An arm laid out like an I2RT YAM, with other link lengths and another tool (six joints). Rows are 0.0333 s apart.
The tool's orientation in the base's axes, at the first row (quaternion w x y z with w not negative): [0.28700, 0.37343, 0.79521, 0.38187]
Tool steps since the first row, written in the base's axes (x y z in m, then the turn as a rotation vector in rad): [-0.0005, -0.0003, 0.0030, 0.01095, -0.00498, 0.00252]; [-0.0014, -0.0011, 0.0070, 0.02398, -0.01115, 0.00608]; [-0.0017, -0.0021, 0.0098, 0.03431, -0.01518, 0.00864]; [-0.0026, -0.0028, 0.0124, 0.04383, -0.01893, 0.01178]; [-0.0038, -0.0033, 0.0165, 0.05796, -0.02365, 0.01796]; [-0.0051, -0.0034, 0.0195, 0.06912, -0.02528, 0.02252]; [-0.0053, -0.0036, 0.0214, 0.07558, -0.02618, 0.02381]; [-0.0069, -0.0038, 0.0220, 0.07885, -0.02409, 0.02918]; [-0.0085, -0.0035, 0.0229, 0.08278, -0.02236, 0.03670]
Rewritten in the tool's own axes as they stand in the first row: [-0.0005, 0.0021, -0.0021, -0.01057, 0.00404, 0.00479]; [-0.0013, 0.0048, -0.0053, -0.02345, 0.00919, 0.01010]; [-0.0024, 0.0065, -0.0074, -0.03291, 0.01344, 0.01478]; [-0.0030, 0.0080, -0.0098, -0.04179, 0.01797, 0.01866]; [-0.0034, 0.0107, -0.0131, -0.05455, 0.02632, 0.02393]; [-0.0033, 0.0127, -0.0157, -0.06287, 0.03355, 0.02909]; [-0.0036, 0.0141, -0.0170, -0.06741, 0.03664, 0.03282]; [-0.0030, 0.0139, -0.0186, -0.06845, 0.04318, 0.03315]; [-0.0020, 0.0141, -0.0201, -0.07052, 0.05157, 0.03266]
